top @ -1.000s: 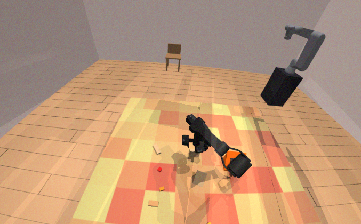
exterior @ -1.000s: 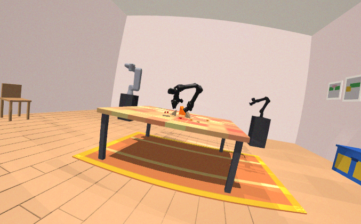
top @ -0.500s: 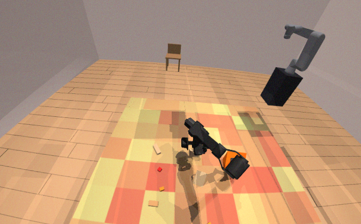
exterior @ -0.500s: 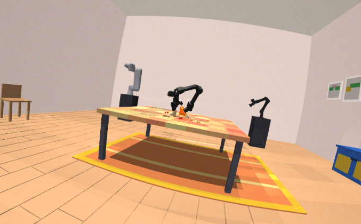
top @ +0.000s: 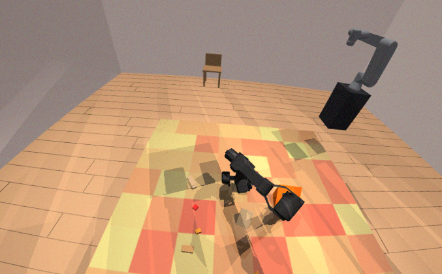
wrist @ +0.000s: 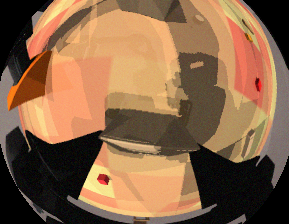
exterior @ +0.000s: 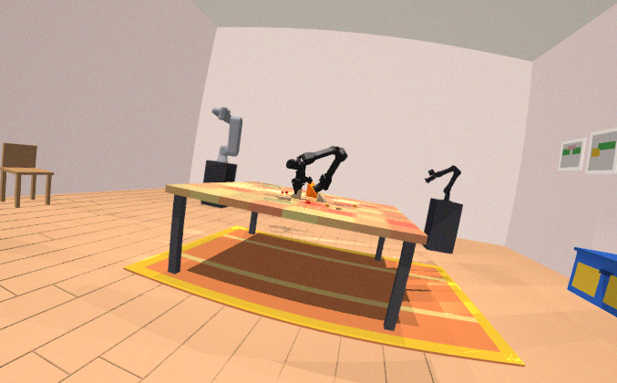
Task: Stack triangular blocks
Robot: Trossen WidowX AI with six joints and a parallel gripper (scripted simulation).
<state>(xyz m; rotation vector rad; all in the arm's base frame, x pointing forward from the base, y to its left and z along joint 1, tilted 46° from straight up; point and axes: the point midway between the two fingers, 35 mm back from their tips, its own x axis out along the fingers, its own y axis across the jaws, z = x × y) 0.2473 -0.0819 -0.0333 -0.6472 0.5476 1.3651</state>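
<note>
Right now my gripper tip is 10 mm to the right of the wedge-shaped block and 10 mm above it. Round my gripper tip: brown flat piece 300 mm to the left, 220 mm ahead, 20 mm below; then pale flat strip 250 mm ahead, 20 mm to the right, 10 mm below.
</note>
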